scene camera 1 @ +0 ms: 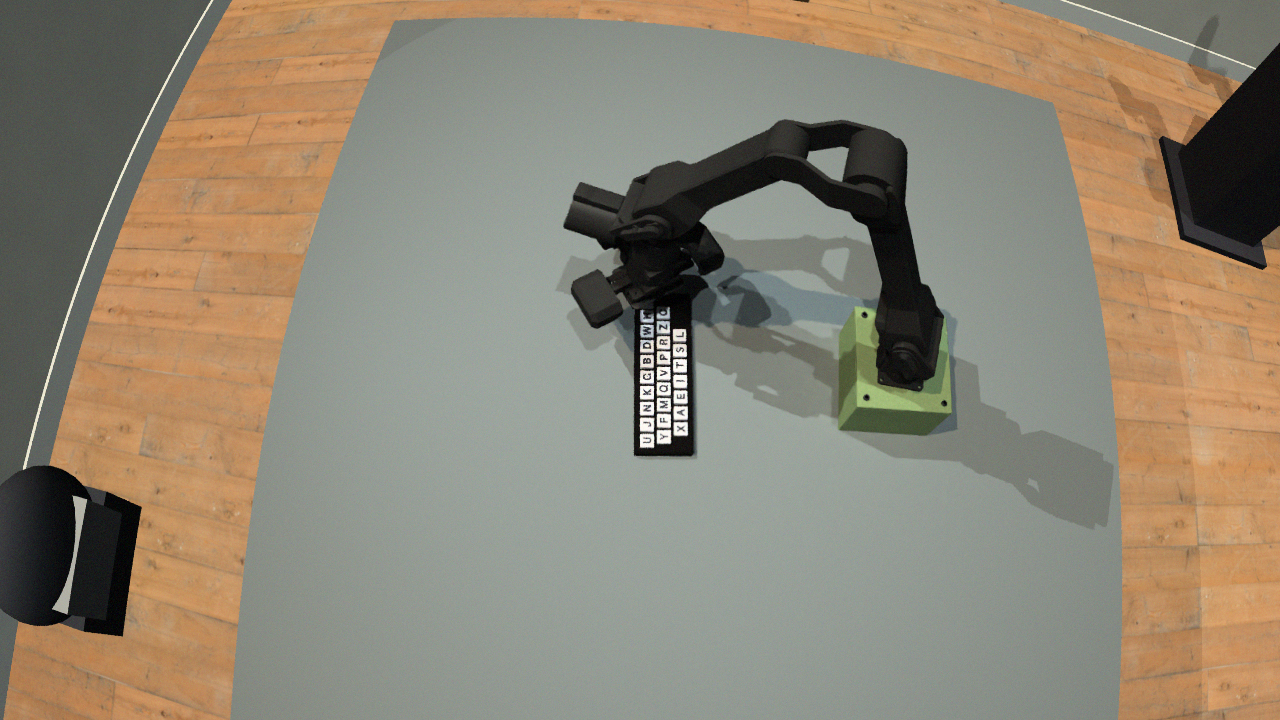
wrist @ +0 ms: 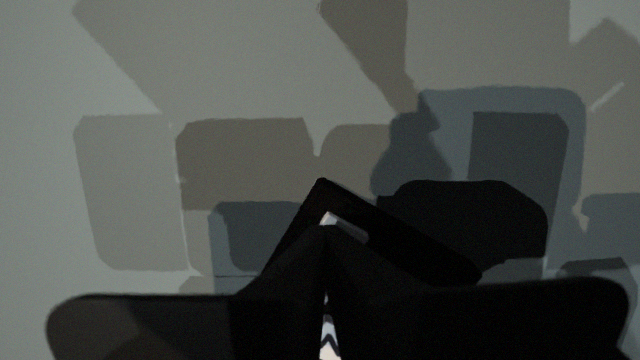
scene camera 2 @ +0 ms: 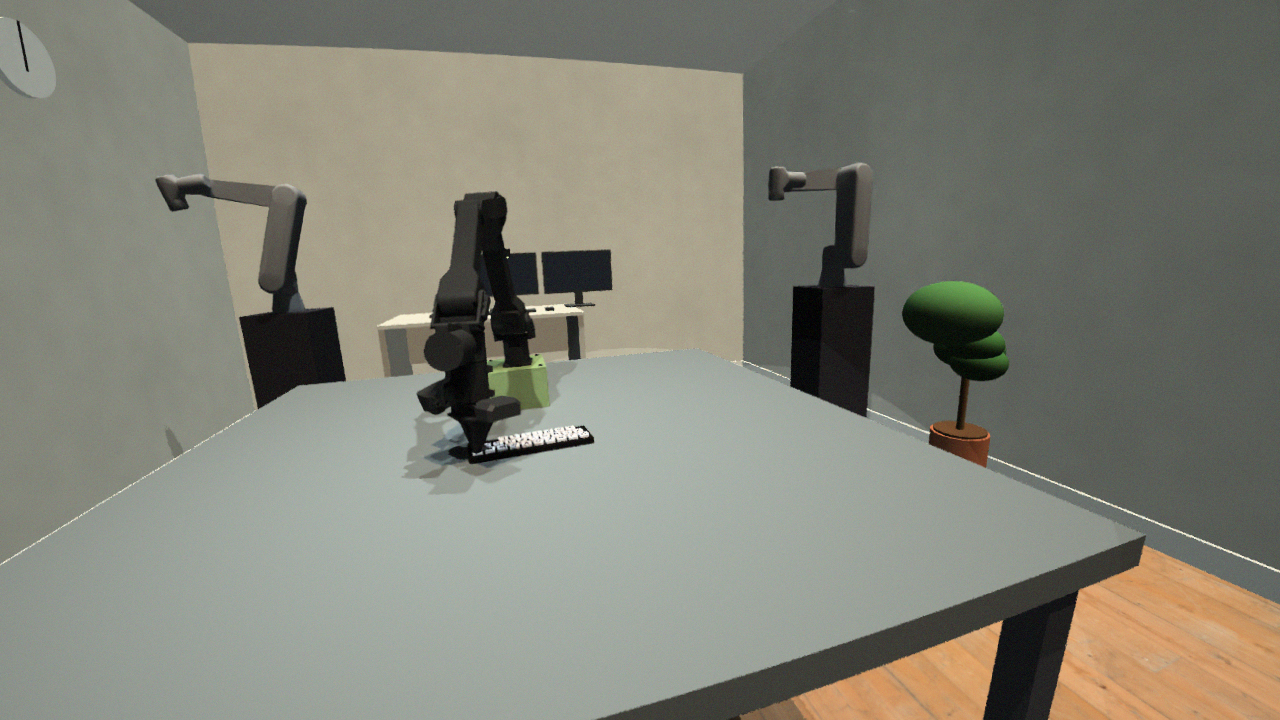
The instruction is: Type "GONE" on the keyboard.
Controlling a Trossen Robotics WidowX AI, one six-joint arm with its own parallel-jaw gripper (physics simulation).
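Places are measured from the arm's base along level axes (x ahead, y left, z up), in metres.
Pixels of known places: gripper, fingertip midpoint: (scene camera 1: pixel 642 301) (wrist: pixel 323 237) (scene camera 2: pixel 477 452); arm's base, link origin: (scene camera 1: pixel 901 364) (scene camera 2: pixel 518 363).
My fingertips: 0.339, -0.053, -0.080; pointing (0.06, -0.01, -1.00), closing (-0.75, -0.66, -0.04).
For each thing: its top centre in the pictures, then the offset to it from my fingertips, as dx, dy, dz. Level surfaces: height alone.
- black keyboard, top centre: (scene camera 1: pixel 663 369) (scene camera 2: pixel 530 437) -0.043, +0.087, +0.001
- white key, top centre: (wrist: pixel 336 246) -0.005, -0.001, +0.000
- grey table, surface height: dz -0.015
The black keyboard (scene camera 1: pixel 663 380) (scene camera 2: pixel 537 439) (wrist: pixel 320 196) with white letter keys lies flat on the table, its long side running up and down in scene camera 1. Its upper end is partly hidden by my arm. My gripper (scene camera 1: pixel 652 299) (scene camera 2: pixel 476 449) (wrist: pixel 323 237) is shut and empty, pointing down at that end. In the wrist view the fingertips overlap a white key (wrist: pixel 327 218) near the keyboard's corner; they are at or very close to its top. They cover its letter, and contact cannot be told. No typed text shows.
The arm's green base block (scene camera 1: pixel 863 416) (scene camera 2: pixel 528 385) stands on the grey table (scene camera 1: pixel 465 537) (scene camera 2: pixel 626 555), beside the keyboard in scene camera 1 and behind it in scene camera 2. The arm's shadows fall across the table. Other arms on pedestals, a desk with monitors and a plant (scene camera 2: pixel 953 313) stand beyond the table.
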